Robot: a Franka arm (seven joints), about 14 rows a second.
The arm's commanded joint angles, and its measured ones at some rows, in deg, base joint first. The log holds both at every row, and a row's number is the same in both.
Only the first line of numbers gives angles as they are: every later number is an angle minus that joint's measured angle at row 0.
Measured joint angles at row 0:
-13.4, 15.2, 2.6, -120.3, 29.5, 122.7, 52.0
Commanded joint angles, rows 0 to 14:
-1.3, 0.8, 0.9, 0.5, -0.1, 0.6, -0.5
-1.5, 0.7, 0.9, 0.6, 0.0, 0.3, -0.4
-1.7, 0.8, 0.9, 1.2, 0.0, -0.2, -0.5
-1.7, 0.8, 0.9, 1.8, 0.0, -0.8, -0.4
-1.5, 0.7, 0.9, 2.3, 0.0, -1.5, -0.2
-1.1, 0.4, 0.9, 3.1, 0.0, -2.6, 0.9
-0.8, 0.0, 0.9, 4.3, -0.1, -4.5, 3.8
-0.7, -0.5, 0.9, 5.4, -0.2, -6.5, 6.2
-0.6, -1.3, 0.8, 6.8, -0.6, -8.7, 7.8
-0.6, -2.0, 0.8, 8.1, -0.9, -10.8, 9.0
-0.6, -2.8, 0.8, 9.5, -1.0, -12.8, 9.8
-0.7, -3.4, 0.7, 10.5, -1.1, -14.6, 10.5
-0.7, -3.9, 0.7, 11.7, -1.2, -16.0, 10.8
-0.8, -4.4, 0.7, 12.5, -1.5, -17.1, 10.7
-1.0, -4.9, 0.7, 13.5, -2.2, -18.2, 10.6
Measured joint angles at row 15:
-0.3, -4.0, 0.4, 11.6, 0.0, -15.7, 9.5
